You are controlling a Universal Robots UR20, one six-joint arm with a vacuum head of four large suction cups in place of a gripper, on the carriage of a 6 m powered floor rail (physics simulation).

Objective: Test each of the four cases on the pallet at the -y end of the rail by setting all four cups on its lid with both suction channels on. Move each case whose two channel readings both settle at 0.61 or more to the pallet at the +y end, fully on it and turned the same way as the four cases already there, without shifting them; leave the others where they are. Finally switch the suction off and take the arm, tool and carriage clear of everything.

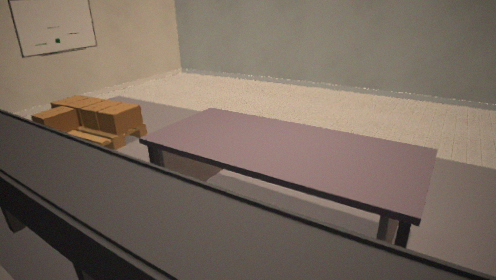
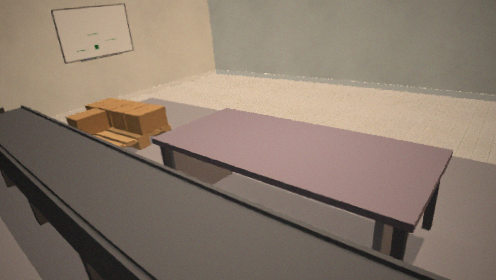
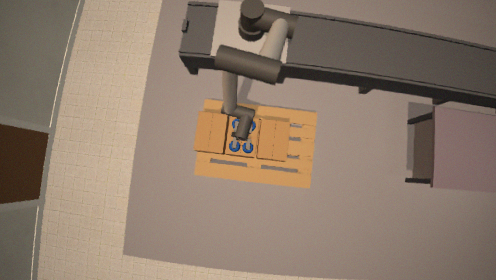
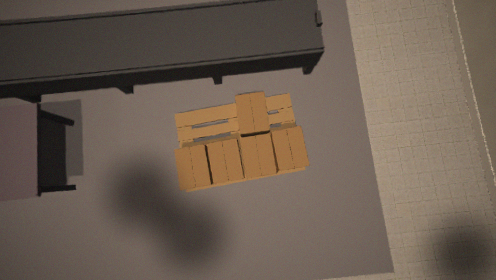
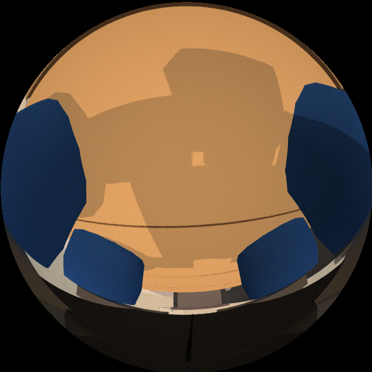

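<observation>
My gripper (image 3: 241, 135) (image 5: 186, 200), four blue suction cups, sits on the lid of the middle case (image 3: 253, 136) (image 5: 125, 65) on the -y pallet (image 3: 250, 175). The cups look pressed to the lid, and the case rests level between its neighbours. The left case (image 3: 202, 132) and the right case (image 3: 267, 140) stand close on either side. The tool hides part of the middle lid. On the +y pallet (image 4: 205, 116), four cases (image 4: 185, 167) (image 4: 217, 161) (image 4: 252, 156) (image 4: 285, 148) form a row; a fifth case (image 4: 245, 113) stands on the rail side, turned the same way.
The dark rail (image 3: 375, 50) (image 4: 150, 45) runs beside both pallets. The white carriage (image 3: 225, 30) is at its -y end, and the arm (image 3: 247, 63) reaches over the pallet edge. A mauve table (image 1: 300, 145) (image 2: 310, 150) (image 3: 467, 150) (image 4: 17, 150) stands between the pallets.
</observation>
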